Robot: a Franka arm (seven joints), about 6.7 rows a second.
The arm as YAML. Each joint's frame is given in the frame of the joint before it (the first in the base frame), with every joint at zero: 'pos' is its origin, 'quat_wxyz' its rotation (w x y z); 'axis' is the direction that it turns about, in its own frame. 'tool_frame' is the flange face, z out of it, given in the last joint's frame.
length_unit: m
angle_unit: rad
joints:
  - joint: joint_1
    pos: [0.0, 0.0, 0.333]
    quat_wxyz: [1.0, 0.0, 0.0, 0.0]
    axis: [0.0, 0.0, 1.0]
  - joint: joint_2
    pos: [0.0, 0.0, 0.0]
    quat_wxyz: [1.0, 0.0, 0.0, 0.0]
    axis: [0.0, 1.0, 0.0]
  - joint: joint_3
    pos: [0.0, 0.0, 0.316]
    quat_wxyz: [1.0, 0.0, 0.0, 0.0]
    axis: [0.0, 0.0, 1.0]
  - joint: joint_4
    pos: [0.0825, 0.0, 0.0]
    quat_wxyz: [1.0, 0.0, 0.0, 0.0]
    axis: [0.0, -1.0, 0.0]
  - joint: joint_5
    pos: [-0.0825, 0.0, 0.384]
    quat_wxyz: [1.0, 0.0, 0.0, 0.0]
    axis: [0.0, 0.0, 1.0]
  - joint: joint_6
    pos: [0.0, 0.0, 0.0]
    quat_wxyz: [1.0, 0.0, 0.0, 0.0]
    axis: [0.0, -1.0, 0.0]
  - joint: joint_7
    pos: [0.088, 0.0, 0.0]
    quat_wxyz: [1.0, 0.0, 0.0, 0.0]
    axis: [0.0, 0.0, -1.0]
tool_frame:
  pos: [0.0, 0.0, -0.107]
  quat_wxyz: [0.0, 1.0, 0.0, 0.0]
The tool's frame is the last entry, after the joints.
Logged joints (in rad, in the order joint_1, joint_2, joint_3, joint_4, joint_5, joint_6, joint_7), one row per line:
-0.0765, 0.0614, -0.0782, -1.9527, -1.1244, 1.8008, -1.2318
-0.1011, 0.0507, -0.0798, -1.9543, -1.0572, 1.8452, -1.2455
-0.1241, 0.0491, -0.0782, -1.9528, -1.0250, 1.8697, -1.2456
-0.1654, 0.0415, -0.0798, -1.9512, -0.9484, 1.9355, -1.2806
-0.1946, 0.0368, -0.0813, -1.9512, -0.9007, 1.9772, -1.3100
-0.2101, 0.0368, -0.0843, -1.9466, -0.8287, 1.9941, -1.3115
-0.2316, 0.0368, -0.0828, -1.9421, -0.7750, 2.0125, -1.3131
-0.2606, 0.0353, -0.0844, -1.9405, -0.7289, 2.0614, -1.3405
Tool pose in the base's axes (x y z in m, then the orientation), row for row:
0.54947, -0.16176, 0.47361, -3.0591, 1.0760, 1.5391
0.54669, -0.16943, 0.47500, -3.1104, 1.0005, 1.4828
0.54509, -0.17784, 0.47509, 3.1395, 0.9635, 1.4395
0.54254, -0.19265, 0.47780, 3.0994, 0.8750, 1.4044
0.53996, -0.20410, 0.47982, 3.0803, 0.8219, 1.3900
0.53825, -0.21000, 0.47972, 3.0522, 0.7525, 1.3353
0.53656, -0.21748, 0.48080, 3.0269, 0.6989, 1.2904
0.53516, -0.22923, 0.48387, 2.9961, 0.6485, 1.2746
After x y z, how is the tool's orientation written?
As angles about the fixed x, y, z axes (roll, pitch, yaw), in radians.
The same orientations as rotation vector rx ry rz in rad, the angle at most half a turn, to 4 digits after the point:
1.6496, 1.5212, -1.0258
1.7193, 1.5475, -0.9569
1.7627, 1.5469, -0.9204
1.8307, 1.5801, -0.8305
1.8686, 1.6008, -0.7751
1.9489, 1.5932, -0.7111
2.0099, 1.5797, -0.6559
2.0371, 1.5868, -0.5854

